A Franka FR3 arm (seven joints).
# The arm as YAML. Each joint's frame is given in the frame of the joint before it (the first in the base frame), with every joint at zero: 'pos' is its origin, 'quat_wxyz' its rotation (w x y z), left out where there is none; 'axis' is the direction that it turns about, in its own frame. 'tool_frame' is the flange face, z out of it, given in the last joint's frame.
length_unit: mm
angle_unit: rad
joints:
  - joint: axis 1
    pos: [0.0, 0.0, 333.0]
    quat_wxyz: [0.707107, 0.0, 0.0, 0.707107]
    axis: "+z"
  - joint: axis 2
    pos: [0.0, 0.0, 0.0]
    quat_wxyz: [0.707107, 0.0, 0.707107, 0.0]
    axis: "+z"
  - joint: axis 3
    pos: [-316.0, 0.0, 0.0]
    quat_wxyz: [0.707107, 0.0, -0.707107, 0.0]
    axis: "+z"
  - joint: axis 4
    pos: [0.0, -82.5, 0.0]
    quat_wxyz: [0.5, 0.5, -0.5, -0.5]
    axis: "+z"
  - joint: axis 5
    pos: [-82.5, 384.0, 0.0]
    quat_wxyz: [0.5, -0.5, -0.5, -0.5]
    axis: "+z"
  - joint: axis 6
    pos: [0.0, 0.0, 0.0]
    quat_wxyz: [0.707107, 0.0, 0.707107, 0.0]
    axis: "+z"
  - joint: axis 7
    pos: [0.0, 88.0, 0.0]
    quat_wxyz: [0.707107, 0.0, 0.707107, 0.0]
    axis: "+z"
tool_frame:
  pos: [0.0, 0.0, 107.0]
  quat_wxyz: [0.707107, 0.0, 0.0, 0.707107]
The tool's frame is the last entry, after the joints.
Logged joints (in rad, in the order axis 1, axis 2, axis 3, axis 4, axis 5, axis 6, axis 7), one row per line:
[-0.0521 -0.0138 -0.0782 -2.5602 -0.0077 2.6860 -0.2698]
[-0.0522 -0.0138 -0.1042 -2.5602 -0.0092 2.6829 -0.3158]
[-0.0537 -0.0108 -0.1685 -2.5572 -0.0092 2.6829 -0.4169]
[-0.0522 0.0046 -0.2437 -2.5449 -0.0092 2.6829 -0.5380]
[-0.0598 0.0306 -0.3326 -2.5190 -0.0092 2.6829 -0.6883]
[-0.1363 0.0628 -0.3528 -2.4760 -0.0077 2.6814 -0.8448]
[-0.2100 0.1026 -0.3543 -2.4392 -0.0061 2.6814 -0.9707]
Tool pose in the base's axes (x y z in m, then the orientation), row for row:
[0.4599 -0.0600 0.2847 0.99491 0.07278 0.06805 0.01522]
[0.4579 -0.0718 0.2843 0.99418 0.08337 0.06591 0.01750]
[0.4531 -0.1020 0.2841 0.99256 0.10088 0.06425 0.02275]
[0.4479 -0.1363 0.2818 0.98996 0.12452 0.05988 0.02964]
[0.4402 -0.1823 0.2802 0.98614 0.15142 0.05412 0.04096]
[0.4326 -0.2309 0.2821 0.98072 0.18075 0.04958 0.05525]
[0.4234 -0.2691 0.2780 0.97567 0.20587 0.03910 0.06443]
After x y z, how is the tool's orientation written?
As a quaternion, x y z w.
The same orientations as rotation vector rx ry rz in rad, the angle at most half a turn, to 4 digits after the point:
[3.0957 0.2265 0.2117]
[3.0890 0.2590 0.2048]
[3.0739 0.3124 0.1990]
[3.0527 0.3840 0.1847]
[3.0198 0.4637 0.1657]
[2.9772 0.5487 0.1505]
[2.9455 0.6215 0.1180]

